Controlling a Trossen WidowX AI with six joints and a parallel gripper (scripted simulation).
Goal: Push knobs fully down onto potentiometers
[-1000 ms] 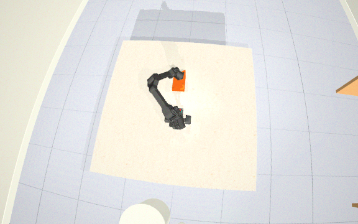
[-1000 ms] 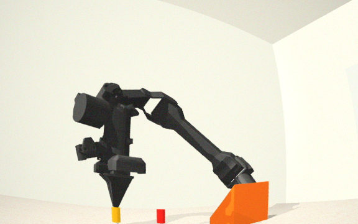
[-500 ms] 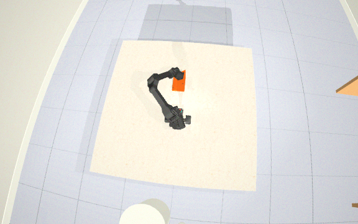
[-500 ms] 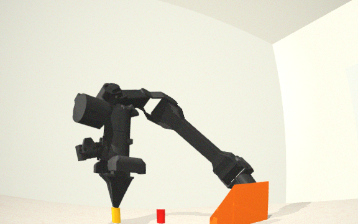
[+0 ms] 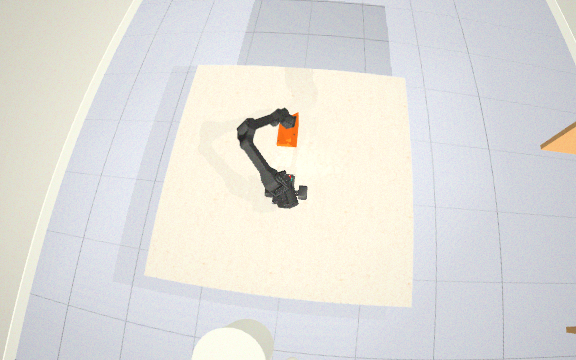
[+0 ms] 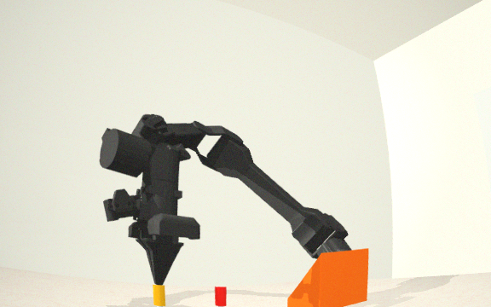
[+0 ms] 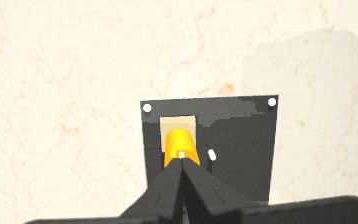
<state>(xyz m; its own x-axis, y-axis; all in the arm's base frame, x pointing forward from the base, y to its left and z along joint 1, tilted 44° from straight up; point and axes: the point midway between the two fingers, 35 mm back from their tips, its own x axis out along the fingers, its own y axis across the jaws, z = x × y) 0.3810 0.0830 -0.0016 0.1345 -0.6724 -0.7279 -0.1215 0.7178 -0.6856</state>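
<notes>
My gripper tip is now 10 mm above the yellow knob. The rest, counted from my gripper tip: red knob (100 mm behind, 10 mm to the right, 10 mm below).
</notes>
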